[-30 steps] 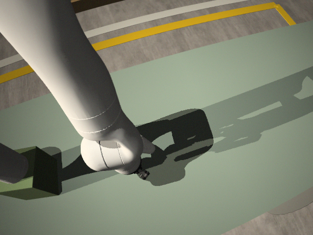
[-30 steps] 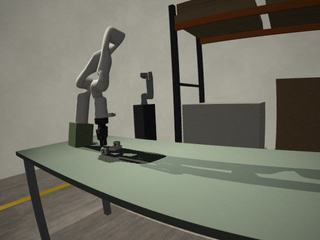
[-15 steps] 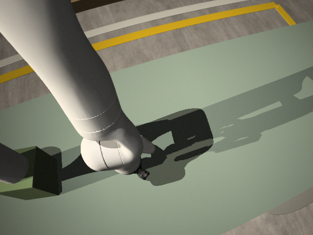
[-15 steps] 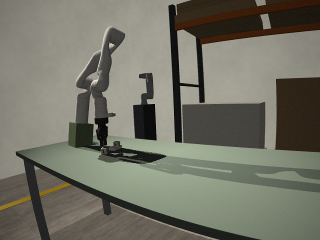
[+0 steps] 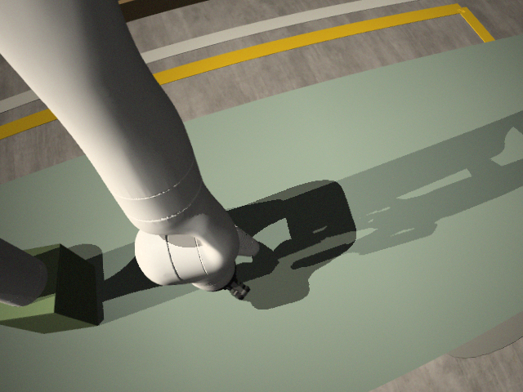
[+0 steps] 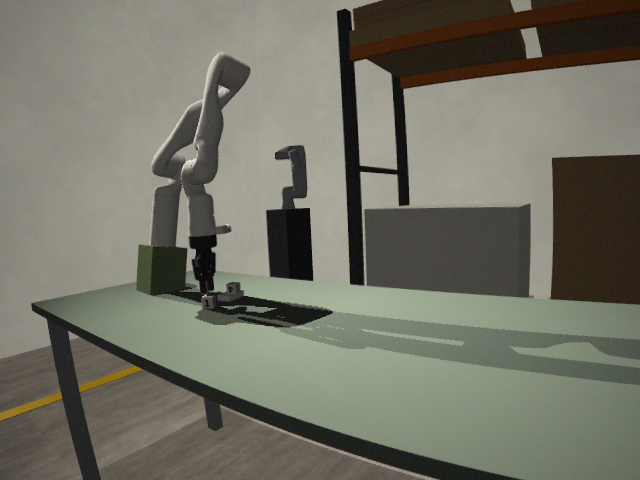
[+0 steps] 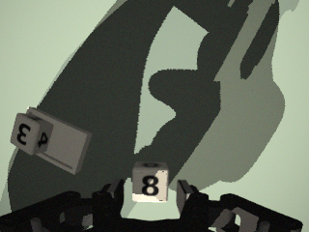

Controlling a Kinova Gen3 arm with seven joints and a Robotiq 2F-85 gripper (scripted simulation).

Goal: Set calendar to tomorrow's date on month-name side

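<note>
The white cube lies 40 mm below my hand. Round my hand: white tray (50 mm behind, 100 mm to the left, 50 mm below).
</note>
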